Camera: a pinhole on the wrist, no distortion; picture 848 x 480 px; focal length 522.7 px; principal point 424.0 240.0 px. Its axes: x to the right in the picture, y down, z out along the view. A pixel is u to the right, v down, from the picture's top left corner.
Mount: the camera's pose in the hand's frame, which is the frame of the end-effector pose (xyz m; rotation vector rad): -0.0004 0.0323 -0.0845 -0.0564 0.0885 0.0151
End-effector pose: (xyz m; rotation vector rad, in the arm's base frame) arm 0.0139 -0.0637 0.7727 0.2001 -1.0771 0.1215
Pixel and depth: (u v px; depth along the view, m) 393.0 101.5 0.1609
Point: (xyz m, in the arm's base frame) -0.0513 -0.0823 0.8131
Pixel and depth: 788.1 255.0 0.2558
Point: -0.0358 -0.0424 1.0250
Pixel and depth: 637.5 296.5 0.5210
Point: -0.2437 -0.0365 1.2001
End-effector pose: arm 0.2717 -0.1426 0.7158 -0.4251 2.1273 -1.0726
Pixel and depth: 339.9 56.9 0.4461
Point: 0.5586 -0.3973 0.6560
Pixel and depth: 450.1 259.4 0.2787
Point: 0.3835 -0.2366 0.5745
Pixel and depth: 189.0 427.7 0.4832
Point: 0.6913 -0.1337 0.4457
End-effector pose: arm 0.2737 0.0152 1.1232 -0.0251 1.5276 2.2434
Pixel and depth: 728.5 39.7 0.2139
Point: 0.1819 0.1826 1.1039
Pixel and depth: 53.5 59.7 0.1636
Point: 0.3909 0.0685 1.1700
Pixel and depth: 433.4 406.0 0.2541
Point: 0.2417 0.1304 1.2942
